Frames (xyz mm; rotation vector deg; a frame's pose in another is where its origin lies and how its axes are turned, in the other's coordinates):
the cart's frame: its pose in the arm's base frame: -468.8 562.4 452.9 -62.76 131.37 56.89
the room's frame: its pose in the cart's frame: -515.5 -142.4 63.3 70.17 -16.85 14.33
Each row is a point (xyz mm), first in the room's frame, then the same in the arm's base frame.
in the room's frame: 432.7 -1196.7 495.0
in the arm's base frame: 113.3 -509.1 331.9
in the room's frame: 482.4 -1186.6 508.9
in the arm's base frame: 96.4 -510.7 282.2
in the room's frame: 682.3 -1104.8 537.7
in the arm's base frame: 6.3 -473.3 87.3
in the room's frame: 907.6 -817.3 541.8
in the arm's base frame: -117.5 -237.6 -162.8
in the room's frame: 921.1 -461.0 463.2
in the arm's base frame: -187.7 117.0 -214.2
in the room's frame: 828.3 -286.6 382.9
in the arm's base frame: -199.7 315.4 -136.8
